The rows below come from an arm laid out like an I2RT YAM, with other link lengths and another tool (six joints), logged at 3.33 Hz.
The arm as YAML. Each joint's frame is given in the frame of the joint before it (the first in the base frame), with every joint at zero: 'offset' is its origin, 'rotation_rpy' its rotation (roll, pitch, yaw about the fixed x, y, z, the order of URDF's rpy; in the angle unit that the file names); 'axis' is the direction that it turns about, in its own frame. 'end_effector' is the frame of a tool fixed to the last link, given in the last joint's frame.
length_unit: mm
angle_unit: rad
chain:
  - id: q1
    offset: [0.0, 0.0, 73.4]
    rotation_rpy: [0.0, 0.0, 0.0]
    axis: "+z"
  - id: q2
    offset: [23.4, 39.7, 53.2]
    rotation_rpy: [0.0, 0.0, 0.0]
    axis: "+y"
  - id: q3
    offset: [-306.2, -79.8, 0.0]
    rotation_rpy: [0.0, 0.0, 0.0]
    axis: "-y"
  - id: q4
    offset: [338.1, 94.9, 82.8]
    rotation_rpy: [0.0, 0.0, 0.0]
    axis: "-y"
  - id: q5
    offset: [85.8, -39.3, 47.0]
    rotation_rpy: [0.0, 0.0, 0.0]
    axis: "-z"
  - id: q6
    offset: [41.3, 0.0, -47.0]
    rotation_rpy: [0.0, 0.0, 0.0]
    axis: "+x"
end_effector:
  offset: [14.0, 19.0, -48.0]
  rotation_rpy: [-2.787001, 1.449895, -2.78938]
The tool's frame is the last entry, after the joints.
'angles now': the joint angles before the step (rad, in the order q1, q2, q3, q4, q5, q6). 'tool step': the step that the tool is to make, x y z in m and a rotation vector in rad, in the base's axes. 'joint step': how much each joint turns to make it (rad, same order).
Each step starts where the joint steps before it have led.
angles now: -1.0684, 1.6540, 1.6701, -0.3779, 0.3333, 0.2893
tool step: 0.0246, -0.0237, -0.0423, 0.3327, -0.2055, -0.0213
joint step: -0.0191, 0.1720, 0.1342, -0.2376, -0.1610, 0.3073
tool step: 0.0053, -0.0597, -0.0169, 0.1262, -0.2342, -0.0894
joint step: -0.0618, 0.1835, 0.1669, -0.0181, -0.1402, 0.2288
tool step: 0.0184, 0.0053, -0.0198, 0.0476, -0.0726, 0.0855
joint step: 0.0215, 0.0188, -0.0405, 0.0470, -0.1037, 0.0267
